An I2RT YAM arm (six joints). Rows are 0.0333 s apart.
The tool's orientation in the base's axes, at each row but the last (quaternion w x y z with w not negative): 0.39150, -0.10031, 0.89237, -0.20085; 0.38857, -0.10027, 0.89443, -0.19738; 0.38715, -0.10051, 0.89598, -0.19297; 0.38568, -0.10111, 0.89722, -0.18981; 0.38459, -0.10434, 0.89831, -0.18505; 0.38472, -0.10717, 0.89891, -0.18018; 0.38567, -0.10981, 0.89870, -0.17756; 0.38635, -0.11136, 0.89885, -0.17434; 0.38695, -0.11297, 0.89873, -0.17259; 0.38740, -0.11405, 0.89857, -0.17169
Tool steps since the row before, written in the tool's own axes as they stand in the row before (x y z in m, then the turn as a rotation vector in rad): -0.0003, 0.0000, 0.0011, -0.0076, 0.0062, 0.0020; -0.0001, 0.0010, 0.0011, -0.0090, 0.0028, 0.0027; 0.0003, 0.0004, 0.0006, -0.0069, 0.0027, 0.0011; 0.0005, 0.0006, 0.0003, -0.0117, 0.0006, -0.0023; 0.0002, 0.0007, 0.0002, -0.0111, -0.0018, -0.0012; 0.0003, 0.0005, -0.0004, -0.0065, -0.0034, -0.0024; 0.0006, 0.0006, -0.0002, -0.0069, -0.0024, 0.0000; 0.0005, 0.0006, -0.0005, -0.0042, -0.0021, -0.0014; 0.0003, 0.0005, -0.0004, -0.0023, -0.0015, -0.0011; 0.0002, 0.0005, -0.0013, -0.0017, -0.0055, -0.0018
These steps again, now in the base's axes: 0.0010, -0.0002, -0.0005, 0.0065, 0.0076, 0.0011; 0.0008, 0.0006, -0.0010, 0.0080, 0.0048, 0.0030; 0.0002, 0.0001, -0.0007, 0.0054, 0.0044, 0.0027; -0.0001, 0.0003, -0.0008, 0.0063, 0.0050, 0.0088; 0.0000, 0.0005, -0.0005, 0.0068, 0.0023, 0.0087; -0.0005, 0.0005, -0.0001, 0.0029, -0.0004, 0.0072; -0.0006, 0.0004, -0.0005, 0.0048, 0.0001, 0.0055; -0.0007, 0.0005, -0.0002, 0.0020, -0.0002, 0.0045; -0.0005, 0.0004, -0.0001, 0.0008, -0.0004, 0.0028; -0.0011, 0.0007, 0.0005, 0.0002, -0.0041, 0.0045
